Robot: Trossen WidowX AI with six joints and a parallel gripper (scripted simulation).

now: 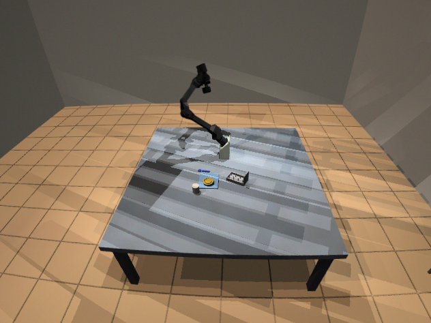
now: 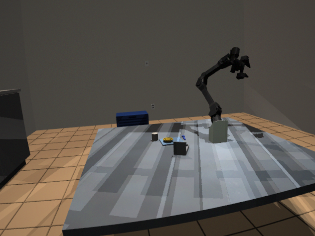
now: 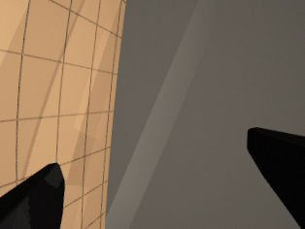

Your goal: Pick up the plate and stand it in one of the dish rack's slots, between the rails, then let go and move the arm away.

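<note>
The yellow plate is 680 mm ahead of my gripper tip, 10 mm to the right of it and 440 mm below it. The rest, counted from my gripper tip: beige cup: 750 mm ahead, 100 mm to the right, 430 mm below; blue mat: 660 mm ahead, 10 mm to the right, 450 mm below; dish rack: 670 mm ahead, 180 mm to the left, 430 mm below.
</note>
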